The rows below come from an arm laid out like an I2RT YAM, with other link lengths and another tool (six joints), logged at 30 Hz.
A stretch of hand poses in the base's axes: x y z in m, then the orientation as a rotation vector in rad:
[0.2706 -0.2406 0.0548 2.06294 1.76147 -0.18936]
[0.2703 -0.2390 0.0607 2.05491 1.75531 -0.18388]
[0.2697 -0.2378 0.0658 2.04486 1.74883 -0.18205]
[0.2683 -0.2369 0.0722 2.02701 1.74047 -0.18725]
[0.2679 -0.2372 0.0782 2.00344 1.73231 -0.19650]
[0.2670 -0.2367 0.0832 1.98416 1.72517 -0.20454]
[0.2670 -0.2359 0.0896 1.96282 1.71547 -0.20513]
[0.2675 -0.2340 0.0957 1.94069 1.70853 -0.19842]
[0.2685 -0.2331 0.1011 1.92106 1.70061 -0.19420]
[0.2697 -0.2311 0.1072 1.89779 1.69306 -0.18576]
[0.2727 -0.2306 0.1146 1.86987 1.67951 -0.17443]
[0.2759 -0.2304 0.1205 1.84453 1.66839 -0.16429]
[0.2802 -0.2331 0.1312 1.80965 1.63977 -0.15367]
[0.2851 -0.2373 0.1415 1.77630 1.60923 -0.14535]
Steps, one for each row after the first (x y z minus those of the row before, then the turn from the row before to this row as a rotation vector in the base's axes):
[-0.0003 0.0016 0.0059 -0.00575 -0.00922 0.00182]
[-0.0006 0.0012 0.0051 -0.00869 -0.00804 0.00210]
[-0.0014 0.0009 0.0064 -0.01749 -0.00781 0.00393]
[-0.0004 -0.0003 0.0060 -0.02278 -0.00736 0.00626]
[-0.0009 0.0005 0.0050 -0.01906 -0.00590 0.00484]
[0.0000 0.0008 0.0064 -0.01846 -0.01221 0.00607]
[0.0005 0.0019 0.0061 -0.01463 -0.01518 0.00934]
[0.0010 0.0009 0.0054 -0.01448 -0.01342 0.00712]
[0.0012 0.0020 0.0061 -0.01483 -0.01685 0.01016]
[0.0030 0.0005 0.0074 -0.01917 -0.02344 0.01034]
[0.0032 0.0002 0.0059 -0.01688 -0.02052 0.01004]
[0.0043 -0.0027 0.0107 -0.03025 -0.03413 0.00645]
[0.0049 -0.0042 0.0103 -0.03098 -0.03354 0.00414]

